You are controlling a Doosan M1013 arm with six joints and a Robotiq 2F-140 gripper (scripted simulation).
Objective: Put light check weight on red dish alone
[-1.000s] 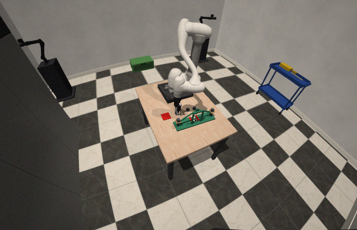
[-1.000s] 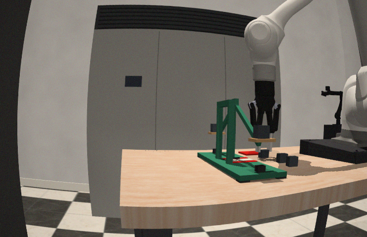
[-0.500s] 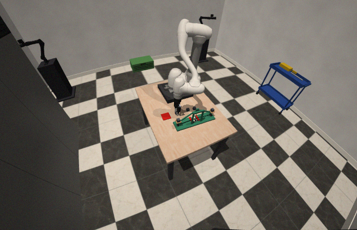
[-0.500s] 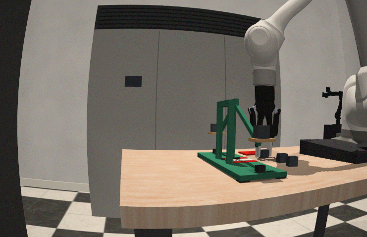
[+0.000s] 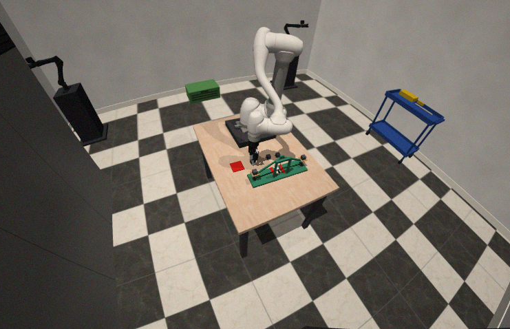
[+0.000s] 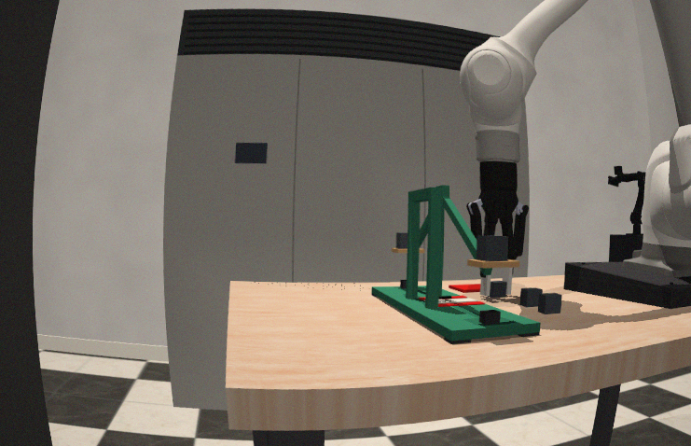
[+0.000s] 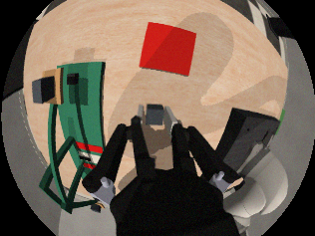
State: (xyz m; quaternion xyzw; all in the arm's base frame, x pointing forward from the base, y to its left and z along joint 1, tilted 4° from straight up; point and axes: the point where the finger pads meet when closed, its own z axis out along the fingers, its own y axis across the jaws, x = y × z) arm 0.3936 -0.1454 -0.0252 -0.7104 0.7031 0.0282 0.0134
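The flat red dish is 13 cm to the right of my hand, 3 cm below it and 1 cm behind it. The rest, counted from my hand: green rocker balance: 17 cm ahead, 13 cm to the left, 6 cm above.
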